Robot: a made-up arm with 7 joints.
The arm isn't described. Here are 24 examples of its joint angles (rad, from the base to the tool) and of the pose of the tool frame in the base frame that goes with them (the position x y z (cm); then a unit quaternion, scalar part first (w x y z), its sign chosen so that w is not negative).
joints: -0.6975 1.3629 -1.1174 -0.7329 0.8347 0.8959 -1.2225
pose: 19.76 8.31 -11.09 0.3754 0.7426 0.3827 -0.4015
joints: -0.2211 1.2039 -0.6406 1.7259 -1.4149 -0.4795 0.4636
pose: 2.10 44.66 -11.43 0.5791 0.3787 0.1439 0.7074
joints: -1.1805 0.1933 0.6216 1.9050 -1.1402 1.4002 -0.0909
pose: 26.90 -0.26 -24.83 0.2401 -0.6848 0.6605 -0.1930
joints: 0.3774 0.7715 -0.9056 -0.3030 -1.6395 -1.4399 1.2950
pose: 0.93 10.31 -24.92 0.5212 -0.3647 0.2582 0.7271
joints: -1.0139 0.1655 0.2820 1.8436 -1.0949 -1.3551 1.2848
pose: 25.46 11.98 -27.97 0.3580 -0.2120 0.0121 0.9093
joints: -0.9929 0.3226 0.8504 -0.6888 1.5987 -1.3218 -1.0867
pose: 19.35 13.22 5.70 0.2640 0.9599 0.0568 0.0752
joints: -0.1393 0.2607 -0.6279 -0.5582 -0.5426 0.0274 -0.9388
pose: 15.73 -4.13 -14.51 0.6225 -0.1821 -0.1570 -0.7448
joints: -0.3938 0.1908 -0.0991 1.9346 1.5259 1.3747 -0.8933
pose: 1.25 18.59 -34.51 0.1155 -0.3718 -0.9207 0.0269
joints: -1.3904 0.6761 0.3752 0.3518 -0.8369 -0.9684 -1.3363
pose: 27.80 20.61 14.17 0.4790 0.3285 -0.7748 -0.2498
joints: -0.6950 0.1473 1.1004 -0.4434 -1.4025 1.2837 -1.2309
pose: 20.81 19.56 -5.32 0.5749 -0.3052 -0.3299 -0.6838
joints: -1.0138 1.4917 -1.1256 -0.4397 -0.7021 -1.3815 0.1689
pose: 20.40 9.66 -2.66 0.7046 -0.0167 -0.5061 -0.4971
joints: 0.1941 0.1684 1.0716 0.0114 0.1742 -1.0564 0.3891
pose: 2.40 27.42 -16.48 0.7259 0.4098 -0.3289 0.4438
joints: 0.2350 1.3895 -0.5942 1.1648 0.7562 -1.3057 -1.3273
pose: -2.53 38.91 -15.84 0.0207 -0.0596 -0.6188 0.7830
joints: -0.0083 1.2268 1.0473 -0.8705 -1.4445 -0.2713 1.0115
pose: 10.04 14.66 11.34 0.8284 -0.2116 -0.4976 0.1460
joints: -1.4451 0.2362 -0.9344 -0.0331 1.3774 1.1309 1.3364
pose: 26.51 -12.29 4.12 0.3108 0.2271 -0.6787 0.6254
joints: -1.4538 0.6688 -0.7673 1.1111 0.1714 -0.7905 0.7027
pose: 40.67 9.41 -2.73 0.7813 0.4128 -0.4672 0.0290
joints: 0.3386 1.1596 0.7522 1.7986 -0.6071 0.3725 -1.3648
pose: -17.37 39.73 -13.29 0.7833 -0.3806 0.3711 0.3221
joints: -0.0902 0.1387 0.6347 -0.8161 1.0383 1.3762 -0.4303
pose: 9.92 21.03 -9.82 0.7591 0.1741 0.3465 0.5228
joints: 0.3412 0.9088 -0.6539 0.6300 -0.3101 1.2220 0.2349
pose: -10.11 28.73 -28.41 0.1740 0.4384 0.8779 0.0821
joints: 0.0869 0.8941 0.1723 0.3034 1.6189 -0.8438 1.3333
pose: 13.62 27.53 -22.81 0.5812 0.6805 -0.4131 -0.1685
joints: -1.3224 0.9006 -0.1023 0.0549 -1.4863 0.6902 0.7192
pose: 31.65 9.50 11.65 0.9874 -0.1566 -0.0069 -0.0201
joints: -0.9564 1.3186 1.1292 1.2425 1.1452 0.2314 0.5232
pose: 14.85 44.73 1.13 0.5022 0.3943 0.1751 0.7494
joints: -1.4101 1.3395 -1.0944 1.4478 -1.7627 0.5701 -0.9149
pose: 25.55 38.50 -0.02 0.9614 -0.2567 0.0958 -0.0259
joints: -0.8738 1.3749 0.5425 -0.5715 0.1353 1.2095 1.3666
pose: 14.50 19.27 17.80 0.2821 0.1555 -0.4096 0.8535
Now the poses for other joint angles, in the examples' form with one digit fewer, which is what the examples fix.
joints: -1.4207 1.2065 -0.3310 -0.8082 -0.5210 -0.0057 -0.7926
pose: 15.1 1.5 13.5 0.407 0.579 -0.440 -0.552
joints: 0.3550 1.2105 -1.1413 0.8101 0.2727 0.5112 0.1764
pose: -11.4 36.9 -22.6 0.118 0.698 0.643 -0.293
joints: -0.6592 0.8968 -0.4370 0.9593 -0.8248 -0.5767 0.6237
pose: 28.2 27.6 -18.2 0.898 0.141 -0.070 0.411
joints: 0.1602 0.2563 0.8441 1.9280 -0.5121 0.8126 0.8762
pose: -20.0 7.1 -32.9 0.142 0.140 -0.900 -0.389
